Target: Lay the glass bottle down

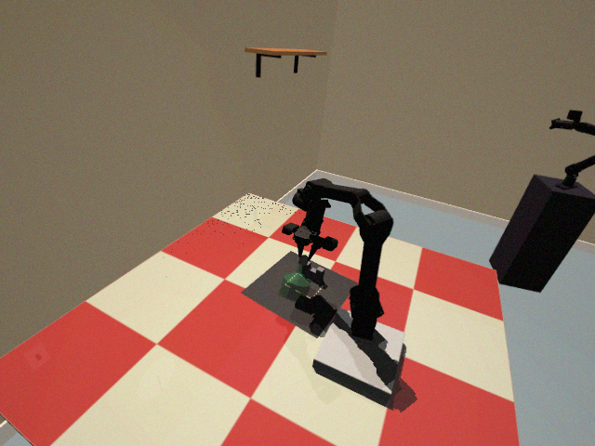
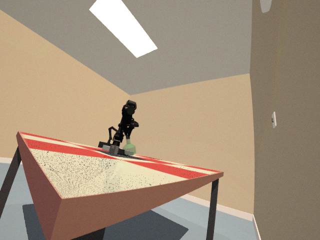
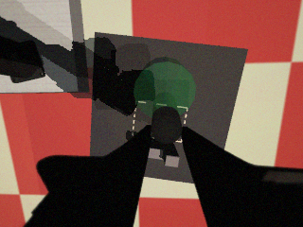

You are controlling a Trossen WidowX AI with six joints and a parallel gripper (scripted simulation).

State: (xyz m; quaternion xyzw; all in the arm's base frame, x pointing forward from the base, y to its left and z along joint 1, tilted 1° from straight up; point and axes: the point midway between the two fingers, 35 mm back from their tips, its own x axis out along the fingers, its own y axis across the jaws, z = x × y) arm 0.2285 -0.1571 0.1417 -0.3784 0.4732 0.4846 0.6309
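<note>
The green glass bottle lies 10 mm ahead of my gripper tip, 20 mm to the left of it and 50 mm below it. From my gripper tip the other things lie so: dark mat 10 mm to the right, 140 mm below.
</note>
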